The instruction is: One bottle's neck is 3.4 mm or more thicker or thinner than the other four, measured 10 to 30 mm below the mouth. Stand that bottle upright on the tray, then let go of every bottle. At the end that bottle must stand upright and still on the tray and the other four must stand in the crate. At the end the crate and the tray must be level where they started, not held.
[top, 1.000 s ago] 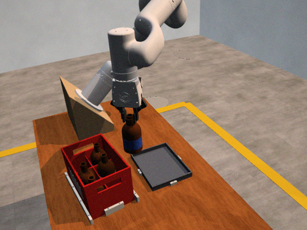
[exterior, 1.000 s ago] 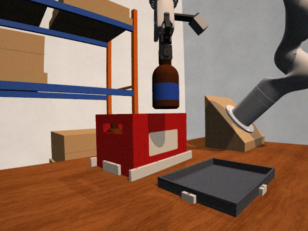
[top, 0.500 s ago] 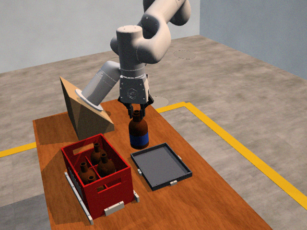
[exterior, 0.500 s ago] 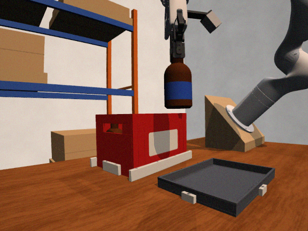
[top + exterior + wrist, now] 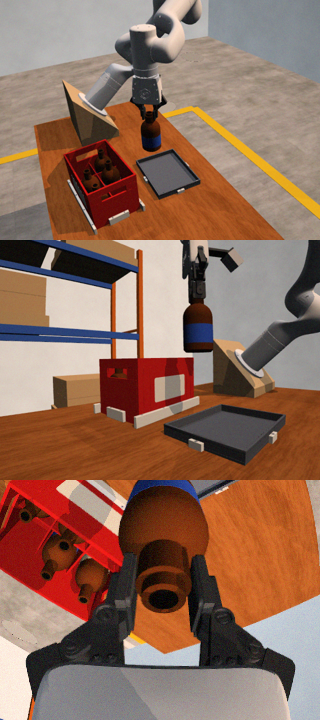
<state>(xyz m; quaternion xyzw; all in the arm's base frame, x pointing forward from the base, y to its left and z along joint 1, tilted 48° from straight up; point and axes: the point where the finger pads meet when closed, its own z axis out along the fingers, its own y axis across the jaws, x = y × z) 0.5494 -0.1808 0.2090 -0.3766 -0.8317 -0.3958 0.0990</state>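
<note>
The dark grey tray lies 320 mm below my hand, 70 mm to the left of it and 20 mm behind it. Also, from my hand: red crate (250 mm below, 210 mm to the right, 50 mm behind); then brown bottle (260 mm to the right, 250 mm below, 50 mm ahead).
</note>
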